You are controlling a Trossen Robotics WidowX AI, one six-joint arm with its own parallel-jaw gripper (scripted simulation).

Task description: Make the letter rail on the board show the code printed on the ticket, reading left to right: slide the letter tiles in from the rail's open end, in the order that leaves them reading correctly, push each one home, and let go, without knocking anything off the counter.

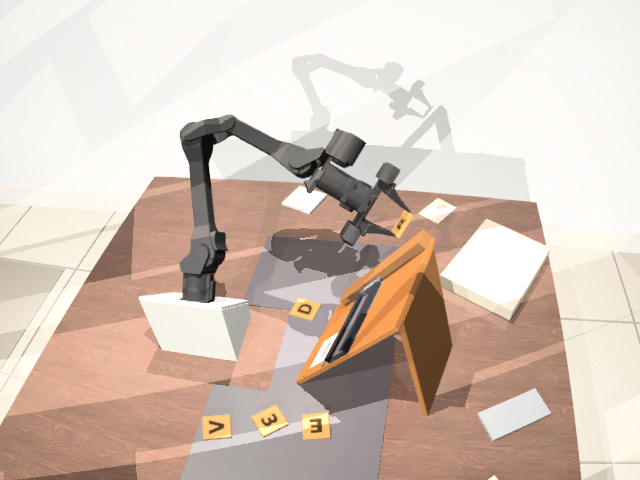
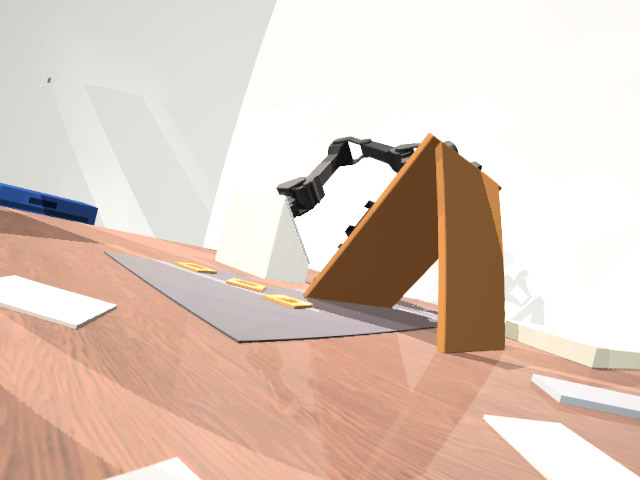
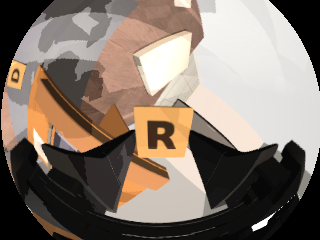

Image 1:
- my gripper: 402,224
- thick white slab: 497,266
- grey card: 500,420
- slanted orange board: 403,294
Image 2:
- slanted orange board: 439,206
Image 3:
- my gripper: 162,134
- letter tile: 160,131, held by my gripper
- thick white slab: 159,63
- slanted orange board: 57,120
